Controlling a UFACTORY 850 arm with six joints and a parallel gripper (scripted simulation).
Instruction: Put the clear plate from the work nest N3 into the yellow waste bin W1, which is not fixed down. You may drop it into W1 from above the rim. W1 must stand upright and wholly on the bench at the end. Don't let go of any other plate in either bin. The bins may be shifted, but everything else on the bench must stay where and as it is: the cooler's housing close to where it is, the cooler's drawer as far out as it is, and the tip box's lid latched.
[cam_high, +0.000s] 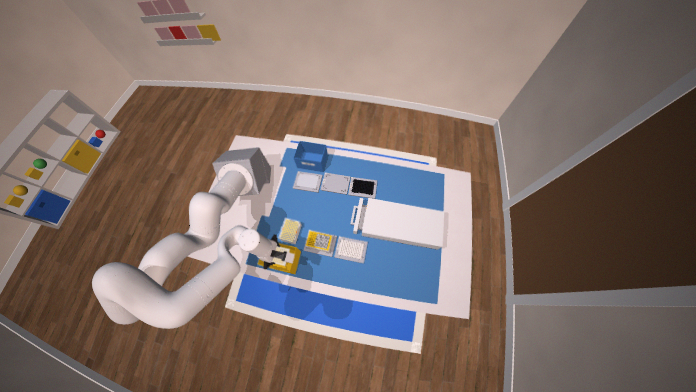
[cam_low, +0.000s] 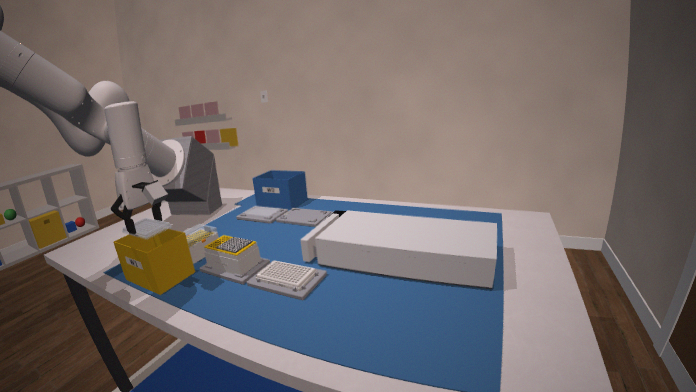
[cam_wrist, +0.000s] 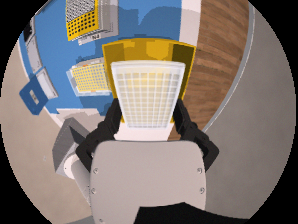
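Right now my hand is 10 mm above the white plate. The rest, counted from my hand: black plate: 410 mm ahead, 480 mm to the left, 140 mm below; yellow-topped tip box: 190 mm ahead, 110 mm to the left, 100 mm below; yellow bin: 120 mm below.
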